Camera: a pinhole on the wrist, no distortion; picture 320 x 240 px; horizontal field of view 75.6 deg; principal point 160.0 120.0 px. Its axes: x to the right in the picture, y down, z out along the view. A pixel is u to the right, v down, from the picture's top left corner.
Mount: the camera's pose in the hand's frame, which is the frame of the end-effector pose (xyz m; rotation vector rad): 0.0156 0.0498 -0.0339 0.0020 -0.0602 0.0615
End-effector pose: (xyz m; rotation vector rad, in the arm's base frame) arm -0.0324 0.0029 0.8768 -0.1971 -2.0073 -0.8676
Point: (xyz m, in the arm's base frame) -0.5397 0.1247 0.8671
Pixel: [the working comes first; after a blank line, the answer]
In the camera's frame: 0.2589 -0.2077 0.4487

279.0 24.5
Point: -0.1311 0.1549 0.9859
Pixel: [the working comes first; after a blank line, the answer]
In the camera's frame: 0.1129 0.0665 0.1563

308.9 207.8
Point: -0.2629 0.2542 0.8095
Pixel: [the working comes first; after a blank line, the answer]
In the camera's frame: 0.0373 -0.0022 0.3752

180.5 118.8
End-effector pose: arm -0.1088 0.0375 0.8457 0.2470 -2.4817 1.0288
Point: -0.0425 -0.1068 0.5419
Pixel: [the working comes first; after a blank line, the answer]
In the camera's frame: -0.1949 0.0308 0.3167

33.1 140.0
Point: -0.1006 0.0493 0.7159
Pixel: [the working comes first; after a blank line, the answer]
In the camera's frame: -0.0738 0.0425 0.1088

20.0 200.5
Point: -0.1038 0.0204 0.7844
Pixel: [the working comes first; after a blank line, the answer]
In the camera's frame: -0.0448 -0.0220 0.0856

52.2 67.1
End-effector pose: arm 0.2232 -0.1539 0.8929 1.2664 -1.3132 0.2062
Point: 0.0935 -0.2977 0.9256
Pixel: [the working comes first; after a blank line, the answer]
In the camera's frame: 0.0534 0.0058 0.2102

212.4 125.7
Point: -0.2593 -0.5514 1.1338
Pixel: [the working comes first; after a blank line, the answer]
In the camera's frame: 0.2662 0.2727 0.5503

259.8 222.2
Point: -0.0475 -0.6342 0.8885
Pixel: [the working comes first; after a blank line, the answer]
In the camera's frame: 0.1674 -0.0469 0.5547

222.2 102.6
